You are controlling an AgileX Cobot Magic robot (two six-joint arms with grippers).
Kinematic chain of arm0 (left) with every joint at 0, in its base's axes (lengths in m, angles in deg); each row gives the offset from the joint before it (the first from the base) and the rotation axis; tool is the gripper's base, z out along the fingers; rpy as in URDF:
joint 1: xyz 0 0 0.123 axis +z
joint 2: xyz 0 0 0 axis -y
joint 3: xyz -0.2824 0 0.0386 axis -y
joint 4: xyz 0.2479 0 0.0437 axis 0.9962 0 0.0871
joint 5: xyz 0 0 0 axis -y
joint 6: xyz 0.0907 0 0.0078 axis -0.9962 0 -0.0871
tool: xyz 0 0 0 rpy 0 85 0
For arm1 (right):
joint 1: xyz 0 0 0.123 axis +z
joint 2: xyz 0 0 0 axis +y
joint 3: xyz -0.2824 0 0.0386 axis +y
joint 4: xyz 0.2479 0 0.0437 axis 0.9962 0 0.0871
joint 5: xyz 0 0 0 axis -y
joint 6: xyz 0.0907 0 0.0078 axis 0.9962 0 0.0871
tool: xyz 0 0 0 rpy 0 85 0
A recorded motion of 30 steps. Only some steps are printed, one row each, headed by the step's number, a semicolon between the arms.
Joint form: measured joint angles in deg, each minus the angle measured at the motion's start. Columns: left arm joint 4, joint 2, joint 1, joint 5, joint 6, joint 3; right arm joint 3, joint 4, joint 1, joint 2, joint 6, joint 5.
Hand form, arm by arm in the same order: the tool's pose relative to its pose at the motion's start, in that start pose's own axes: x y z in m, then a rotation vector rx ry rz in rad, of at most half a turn. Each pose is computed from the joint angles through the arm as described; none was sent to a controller.
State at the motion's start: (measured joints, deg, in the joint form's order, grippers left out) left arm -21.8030 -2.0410 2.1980 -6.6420 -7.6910 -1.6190; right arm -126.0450 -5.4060 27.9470 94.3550 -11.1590 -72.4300
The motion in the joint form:
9: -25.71 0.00 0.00 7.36 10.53 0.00; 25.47 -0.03 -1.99 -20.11 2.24 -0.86
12: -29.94 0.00 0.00 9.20 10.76 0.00; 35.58 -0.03 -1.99 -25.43 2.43 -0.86
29: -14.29 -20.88 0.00 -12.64 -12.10 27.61; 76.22 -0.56 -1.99 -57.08 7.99 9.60
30: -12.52 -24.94 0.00 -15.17 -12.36 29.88; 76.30 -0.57 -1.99 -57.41 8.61 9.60
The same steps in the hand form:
9: -0.0114 0.0020 -0.0007 0.0179 -0.1282 -0.6320; 0.0726 0.0026 -0.0601 0.0052 0.1135 0.0521
12: -0.0136 0.0038 -0.0011 0.0124 -0.1591 -0.7102; 0.1055 0.0108 -0.0599 -0.0122 0.1950 0.0489
29: -0.1169 -0.0425 0.0189 0.1356 0.0864 -0.0193; 0.2577 0.0465 -0.0908 0.0016 0.1696 0.1274
30: -0.1203 -0.0443 0.0298 0.1352 0.1594 0.0130; 0.2584 0.0466 -0.0920 0.0034 0.1653 0.1385

